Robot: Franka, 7 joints.
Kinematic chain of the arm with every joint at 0, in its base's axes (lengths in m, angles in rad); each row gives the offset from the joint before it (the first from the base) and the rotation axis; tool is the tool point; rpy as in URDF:
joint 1: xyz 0 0 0.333 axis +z
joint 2: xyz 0 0 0 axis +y
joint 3: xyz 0 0 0.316 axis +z
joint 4: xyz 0.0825 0 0 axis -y
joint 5: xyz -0.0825 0 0.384 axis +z
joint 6: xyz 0 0 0 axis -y
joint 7: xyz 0.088 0 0 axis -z
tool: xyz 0 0 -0.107 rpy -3.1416 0 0
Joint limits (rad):
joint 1: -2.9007..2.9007
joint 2: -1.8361..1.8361
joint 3: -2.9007..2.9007
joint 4: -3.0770..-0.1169
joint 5: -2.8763..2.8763
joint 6: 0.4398..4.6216
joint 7: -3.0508..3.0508
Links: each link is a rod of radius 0.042 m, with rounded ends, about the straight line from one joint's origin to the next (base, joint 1, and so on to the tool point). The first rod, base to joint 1, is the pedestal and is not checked.
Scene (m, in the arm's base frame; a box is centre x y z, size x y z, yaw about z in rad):
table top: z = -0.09
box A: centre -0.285 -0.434 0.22 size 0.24 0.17 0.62 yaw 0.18
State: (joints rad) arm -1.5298 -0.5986 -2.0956 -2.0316 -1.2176 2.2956 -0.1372
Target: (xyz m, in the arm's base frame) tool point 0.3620 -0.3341 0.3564
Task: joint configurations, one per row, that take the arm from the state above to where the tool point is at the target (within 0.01 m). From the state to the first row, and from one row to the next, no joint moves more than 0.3 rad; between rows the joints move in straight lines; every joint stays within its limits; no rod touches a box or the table.
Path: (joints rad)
1: -1.2463 -0.6029 -1.9315 -1.8413 -1.1907 2.1655 -0.1313
2: -0.9629 -0.6073 -1.7675 -1.6510 -1.1639 2.0355 -0.1254
3: -0.6794 -0.6116 -1.6034 -1.4606 -1.1370 1.9054 -0.1195
4: -0.3959 -0.6160 -1.4394 -1.2703 -1.1102 1.7754 -0.1135
5: -0.3199 -0.4880 -1.2535 -1.5587 -1.1448 1.9852 -0.1195
6: -0.2439 -0.3601 -1.0676 -1.8471 -1.1795 2.1949 -0.1254
7: -0.1679 -0.2322 -0.8818 -2.1355 -1.2141 2.4047 -0.1313
8: -0.0919 -0.1042 -0.6959 -2.4239 -1.2487 2.6145 -0.1372

